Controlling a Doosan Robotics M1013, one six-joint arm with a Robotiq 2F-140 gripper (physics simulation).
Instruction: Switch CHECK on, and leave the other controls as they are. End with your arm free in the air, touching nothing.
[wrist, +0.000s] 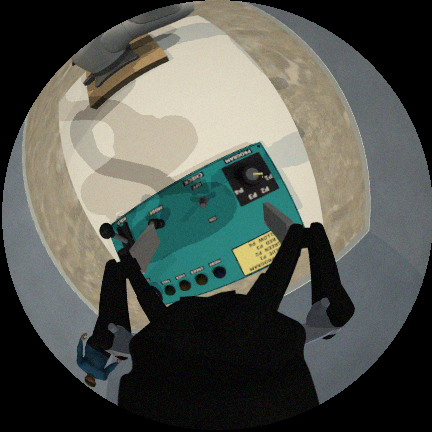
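Where they show: gripper, fingertip midpoint: (208, 223); arm's base, link origin: (112, 62).
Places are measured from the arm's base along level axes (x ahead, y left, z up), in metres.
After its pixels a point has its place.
The teal control panel (187, 252) {x 0.726, y -0.053, z 0.089 m} lies below my gripper in the wrist view. The small grey CHECK toggle (203, 201) {x 0.639, y 0.043, z 0.093 m} stands between its OFF label (196, 186) {x 0.611, y 0.040, z 0.039 m} and its ON label (213, 219) {x 0.690, y 0.039, z 0.073 m}; its lean is too small and shaded to tell. My gripper (208, 223) {x 0.637, y 0.052, z 0.221 m} is wide open and empty, with one finger on each side of the toggle and well apart from it. The PROGRAM knob (251, 174) {x 0.639, y 0.157, z 0.084 m} has its yellow pointer toward P1. The dark MODE control (156, 223) {x 0.627, y -0.070, z 0.096 m} is partly beside the left finger. The black-balled lever (106, 231) {x 0.573, y -0.185, z 0.123 m} is at the panel's left edge, its slot partly hidden.
Several dark round lamps, one of them blue-black (219, 272) {x 0.784, y -0.004, z 0.134 m}, line the panel's near edge beside a yellow label (256, 253) {x 0.796, y 0.088, z 0.117 m}. A wooden board (155, 52) {x 0.117, y 0.142, z -0.001 m} with a grey arm part over it is at the upper left. A person (95, 361) shows at the lower left.
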